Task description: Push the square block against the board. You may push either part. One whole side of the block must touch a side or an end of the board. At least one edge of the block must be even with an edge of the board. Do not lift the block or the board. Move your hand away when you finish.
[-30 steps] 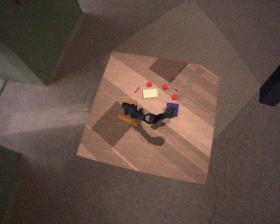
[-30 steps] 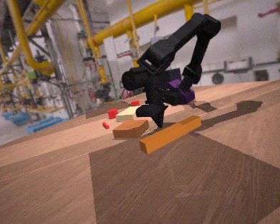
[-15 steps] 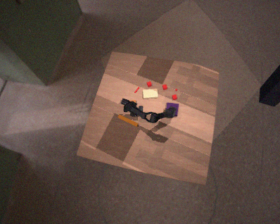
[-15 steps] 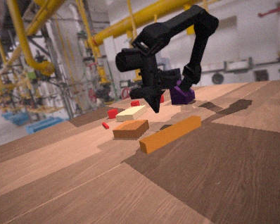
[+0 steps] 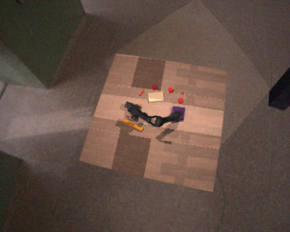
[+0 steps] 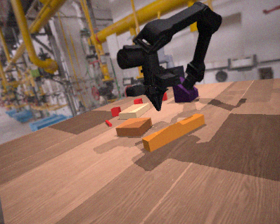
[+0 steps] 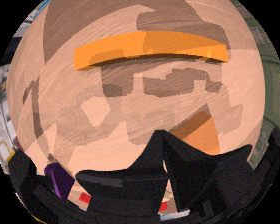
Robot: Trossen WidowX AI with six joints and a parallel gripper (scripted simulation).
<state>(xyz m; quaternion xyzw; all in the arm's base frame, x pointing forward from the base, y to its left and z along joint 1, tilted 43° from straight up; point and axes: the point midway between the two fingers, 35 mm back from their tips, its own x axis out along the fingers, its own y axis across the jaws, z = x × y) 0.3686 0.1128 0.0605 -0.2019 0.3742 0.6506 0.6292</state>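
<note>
My gripper tip is now 8 cm to the left of the square block, 6 cm short of it and 5 cm above it. Round my gripper tip: red stick 27 cm to the right, 6 cm ahead, 5 cm below; then flat cream block 26 cm to the right, 10 cm behind, 5 cm below; then orange board 9 cm to the left, 5 cm below, 3 cm ahead.
</note>
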